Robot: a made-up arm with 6 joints.
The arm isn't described. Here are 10 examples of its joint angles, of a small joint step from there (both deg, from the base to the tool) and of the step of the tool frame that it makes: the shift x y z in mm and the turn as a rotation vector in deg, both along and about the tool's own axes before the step.
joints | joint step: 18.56 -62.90 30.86 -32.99 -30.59 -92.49 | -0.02 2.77 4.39 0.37 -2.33 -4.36
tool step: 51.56 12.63 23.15 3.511 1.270 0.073
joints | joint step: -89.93 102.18 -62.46 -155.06 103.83 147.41 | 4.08 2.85 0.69 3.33 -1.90 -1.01
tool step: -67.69 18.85 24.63 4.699 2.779 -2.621
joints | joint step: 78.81 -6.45 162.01 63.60 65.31 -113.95 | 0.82 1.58 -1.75 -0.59 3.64 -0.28
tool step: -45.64 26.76 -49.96 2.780 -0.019 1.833
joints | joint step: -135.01 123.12 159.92 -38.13 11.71 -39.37 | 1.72 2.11 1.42 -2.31 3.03 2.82
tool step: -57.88 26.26 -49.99 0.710 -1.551 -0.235
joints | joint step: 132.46 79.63 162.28 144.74 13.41 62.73 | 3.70 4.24 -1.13 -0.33 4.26 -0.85
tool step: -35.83 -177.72 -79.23 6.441 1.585 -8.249
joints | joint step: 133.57 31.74 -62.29 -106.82 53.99 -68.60 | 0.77 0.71 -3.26 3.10 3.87 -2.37
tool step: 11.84 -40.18 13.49 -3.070 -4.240 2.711
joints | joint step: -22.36 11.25 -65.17 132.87 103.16 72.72 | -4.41 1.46 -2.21 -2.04 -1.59 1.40
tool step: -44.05 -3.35 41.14 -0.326 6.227 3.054
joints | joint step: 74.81 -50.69 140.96 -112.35 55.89 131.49 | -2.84 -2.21 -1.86 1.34 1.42 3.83
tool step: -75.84 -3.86 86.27 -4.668 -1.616 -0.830
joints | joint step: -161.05 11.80 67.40 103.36 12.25 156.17 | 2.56 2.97 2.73 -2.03 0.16 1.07
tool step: 50.01 -37.92 -60.52 2.650 1.365 1.852
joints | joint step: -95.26 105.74 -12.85 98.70 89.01 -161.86 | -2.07 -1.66 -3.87 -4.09 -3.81 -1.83
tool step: -35.31 5.50 -50.49 4.495 -5.996 1.120
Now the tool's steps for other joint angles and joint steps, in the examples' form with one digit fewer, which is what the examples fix.
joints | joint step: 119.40 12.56 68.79 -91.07 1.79 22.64 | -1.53 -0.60 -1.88 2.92 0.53 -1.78
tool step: -0.3 -24.6 4.0 -2.22 0.32 -2.04
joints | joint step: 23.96 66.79 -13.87 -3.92 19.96 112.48 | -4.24 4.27 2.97 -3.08 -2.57 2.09
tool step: 102.0 161.3 -5.1 4.09 -2.07 4.84
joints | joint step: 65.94 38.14 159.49 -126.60 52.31 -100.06 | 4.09 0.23 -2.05 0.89 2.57 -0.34
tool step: -8.7 -23.1 49.8 1.30 -5.10 3.41
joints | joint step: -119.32 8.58 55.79 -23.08 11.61 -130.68 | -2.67 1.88 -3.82 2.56 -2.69 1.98
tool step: 23.1 -131.9 88.7 -5.79 -2.88 -8.35
